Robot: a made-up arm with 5 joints.
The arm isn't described. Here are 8 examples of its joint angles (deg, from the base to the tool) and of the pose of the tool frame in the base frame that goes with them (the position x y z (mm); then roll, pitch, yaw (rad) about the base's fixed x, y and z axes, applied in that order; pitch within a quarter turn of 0, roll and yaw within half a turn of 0).
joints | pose
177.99 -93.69 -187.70 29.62 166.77 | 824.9 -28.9 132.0 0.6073 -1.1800 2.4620
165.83 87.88 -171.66 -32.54 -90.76 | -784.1 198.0 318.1 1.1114 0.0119 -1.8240
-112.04 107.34 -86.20 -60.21 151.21 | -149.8 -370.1 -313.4 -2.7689 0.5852 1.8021
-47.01 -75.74 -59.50 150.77 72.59 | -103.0 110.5 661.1 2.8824 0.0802 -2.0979
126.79 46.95 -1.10 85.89 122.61 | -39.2 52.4 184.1 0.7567 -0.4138 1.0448
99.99 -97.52 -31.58 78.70 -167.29 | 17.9 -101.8 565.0 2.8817 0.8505 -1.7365
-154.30 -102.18 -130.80 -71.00 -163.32 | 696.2 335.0 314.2 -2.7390 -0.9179 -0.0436
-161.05 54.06 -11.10 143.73 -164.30 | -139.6 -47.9 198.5 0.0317 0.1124 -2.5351
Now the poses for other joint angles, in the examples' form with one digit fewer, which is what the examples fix.
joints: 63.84 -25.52 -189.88 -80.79 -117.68
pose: -183 -372 824 -2.078 -0.430 2.913
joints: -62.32 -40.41 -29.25 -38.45 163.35
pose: 94 -179 645 -0.719 1.145 -1.854
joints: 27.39 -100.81 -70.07 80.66 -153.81
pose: -328 -170 674 1.562 1.114 2.041
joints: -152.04 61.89 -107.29 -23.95 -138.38
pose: -696 -369 219 2.087 0.775 -0.705
